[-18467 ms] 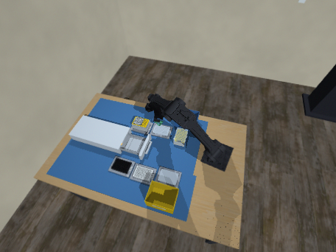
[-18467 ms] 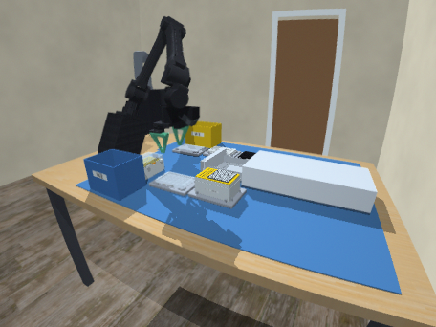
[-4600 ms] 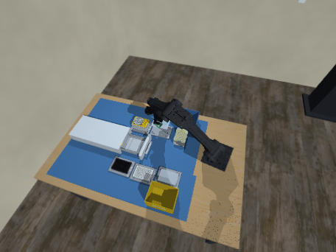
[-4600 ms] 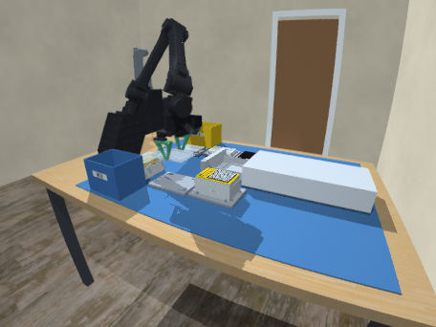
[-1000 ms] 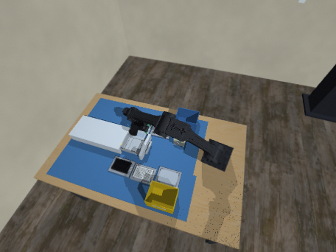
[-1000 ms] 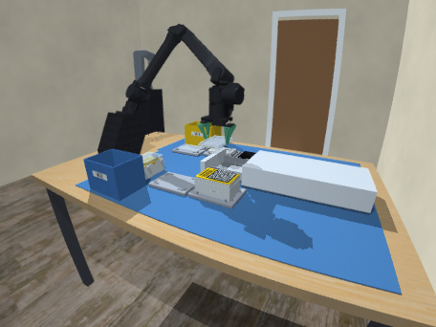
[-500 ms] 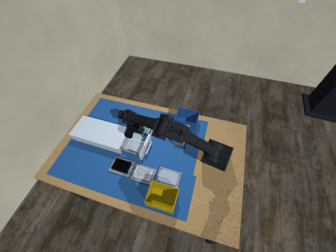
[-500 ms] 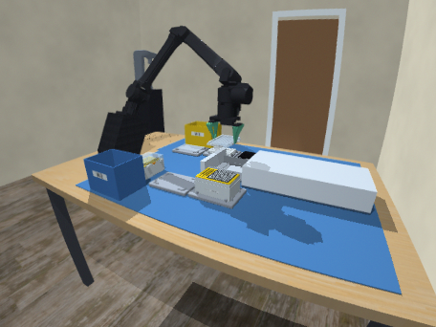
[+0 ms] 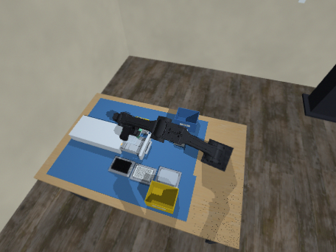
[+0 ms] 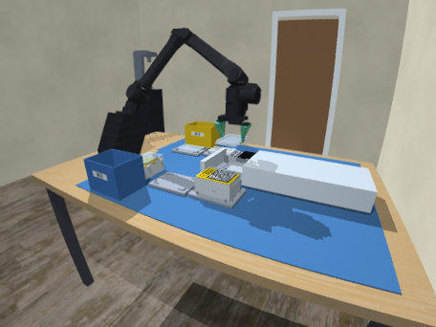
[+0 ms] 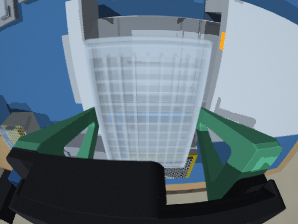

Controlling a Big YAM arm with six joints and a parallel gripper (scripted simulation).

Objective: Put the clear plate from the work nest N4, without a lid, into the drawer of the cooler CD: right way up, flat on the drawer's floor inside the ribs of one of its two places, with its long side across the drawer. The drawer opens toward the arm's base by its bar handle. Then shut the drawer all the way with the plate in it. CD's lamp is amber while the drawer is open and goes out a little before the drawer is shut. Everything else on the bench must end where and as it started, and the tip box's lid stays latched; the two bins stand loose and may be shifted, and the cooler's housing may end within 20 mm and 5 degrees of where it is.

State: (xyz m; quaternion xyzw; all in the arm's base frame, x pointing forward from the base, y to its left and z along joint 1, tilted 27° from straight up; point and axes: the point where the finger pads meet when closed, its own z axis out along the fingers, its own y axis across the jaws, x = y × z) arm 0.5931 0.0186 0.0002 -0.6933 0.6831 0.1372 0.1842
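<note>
My gripper is now 40 mm short of the drawer, 10 mm to the right of it and 120 mm above it. Also, from my hand: clear plate: right at my hand; then yellow-labelled tip box: 30 mm ahead, 190 mm to the right, 90 mm below; then white cooler CD: 170 mm ahead, 10 mm to the left, 110 mm below.
</note>
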